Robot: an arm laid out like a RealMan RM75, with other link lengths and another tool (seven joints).
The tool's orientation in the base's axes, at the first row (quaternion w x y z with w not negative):
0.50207 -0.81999 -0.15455 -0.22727
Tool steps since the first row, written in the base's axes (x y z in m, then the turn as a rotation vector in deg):
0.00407 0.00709 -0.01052 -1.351 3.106 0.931
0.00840 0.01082 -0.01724 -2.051 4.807 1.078
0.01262 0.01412 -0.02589 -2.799 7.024 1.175
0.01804 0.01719 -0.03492 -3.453 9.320 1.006
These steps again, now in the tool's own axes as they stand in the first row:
-0.00192 0.00671 0.01135 -0.577 -2.744 2.116
-0.00170 0.01218 0.01826 -1.051 -3.954 3.426
-0.00260 0.01925 0.02553 -1.579 -5.380 5.207
-0.00269 0.02729 0.03299 -2.165 -6.597 7.183

